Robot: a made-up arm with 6 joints.
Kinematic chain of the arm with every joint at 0, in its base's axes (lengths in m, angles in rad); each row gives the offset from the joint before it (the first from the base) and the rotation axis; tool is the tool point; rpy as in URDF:
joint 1: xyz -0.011 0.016 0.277 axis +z
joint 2: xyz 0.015 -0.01 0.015 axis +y
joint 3: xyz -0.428 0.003 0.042 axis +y
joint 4: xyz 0.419 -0.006 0.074 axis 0.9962 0 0.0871
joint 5: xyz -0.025 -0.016 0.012 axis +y
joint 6: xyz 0.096 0.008 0.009 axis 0.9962 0 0.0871
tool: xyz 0.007 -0.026 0.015 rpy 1.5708 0 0
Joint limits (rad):
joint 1: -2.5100..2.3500
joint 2: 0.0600..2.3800
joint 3: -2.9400..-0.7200
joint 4: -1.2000..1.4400
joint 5: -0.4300..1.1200
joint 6: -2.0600..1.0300
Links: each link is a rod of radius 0.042 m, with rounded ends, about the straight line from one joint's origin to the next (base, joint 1, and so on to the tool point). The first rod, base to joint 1, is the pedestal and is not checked.
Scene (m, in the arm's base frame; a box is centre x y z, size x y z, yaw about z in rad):
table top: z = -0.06
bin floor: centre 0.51 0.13 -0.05 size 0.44 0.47 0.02 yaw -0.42
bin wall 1: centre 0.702 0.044 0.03 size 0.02 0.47 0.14 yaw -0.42
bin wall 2: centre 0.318 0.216 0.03 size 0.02 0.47 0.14 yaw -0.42
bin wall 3: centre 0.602 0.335 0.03 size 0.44 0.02 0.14 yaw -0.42
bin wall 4: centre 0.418 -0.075 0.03 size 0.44 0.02 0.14 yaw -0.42
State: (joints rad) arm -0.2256 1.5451 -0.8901 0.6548 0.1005 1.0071
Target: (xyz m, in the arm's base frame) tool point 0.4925 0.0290 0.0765
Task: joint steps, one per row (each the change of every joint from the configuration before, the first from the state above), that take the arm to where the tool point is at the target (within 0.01 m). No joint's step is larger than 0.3 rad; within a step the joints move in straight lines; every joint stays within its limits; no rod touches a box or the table.
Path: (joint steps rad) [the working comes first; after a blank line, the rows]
Joints at the target: 0.0962 2.3783 -0.9993 0.6641 0.0682 1.0159
Straight joint move there: clear.

1: 0.1073 0.2777 -0.0364 0.0031 -0.0108 0.0029
2: 0.1072 0.2778 -0.0364 0.0031 -0.0107 0.0030
3: 0.1073 0.2777 -0.0364 0.0031 -0.0108 0.0029

